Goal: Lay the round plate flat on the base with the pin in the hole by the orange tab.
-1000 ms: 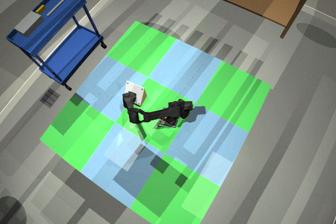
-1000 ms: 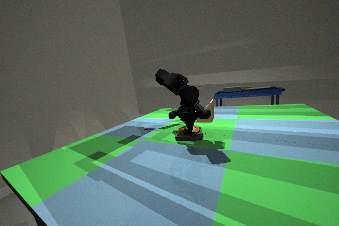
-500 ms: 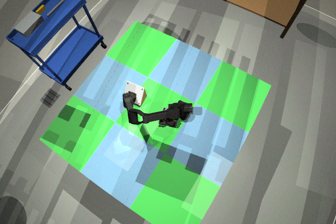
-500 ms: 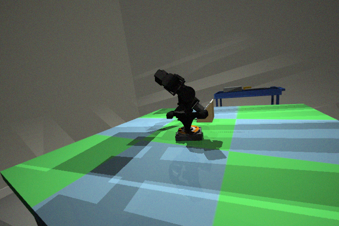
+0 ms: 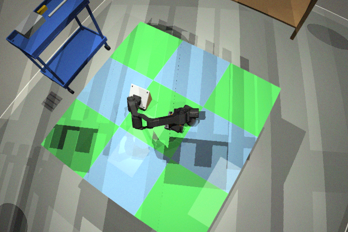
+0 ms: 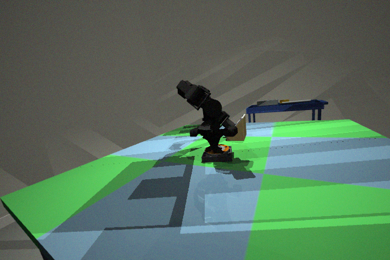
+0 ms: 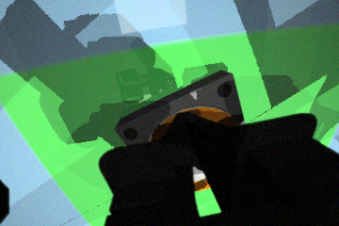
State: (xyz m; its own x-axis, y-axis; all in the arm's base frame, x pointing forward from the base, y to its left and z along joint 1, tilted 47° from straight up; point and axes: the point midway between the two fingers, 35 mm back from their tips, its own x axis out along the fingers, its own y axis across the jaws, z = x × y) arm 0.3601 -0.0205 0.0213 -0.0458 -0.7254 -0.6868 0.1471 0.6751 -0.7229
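Right now my gripper tip is 50 mm past the base and 20 mm above it.
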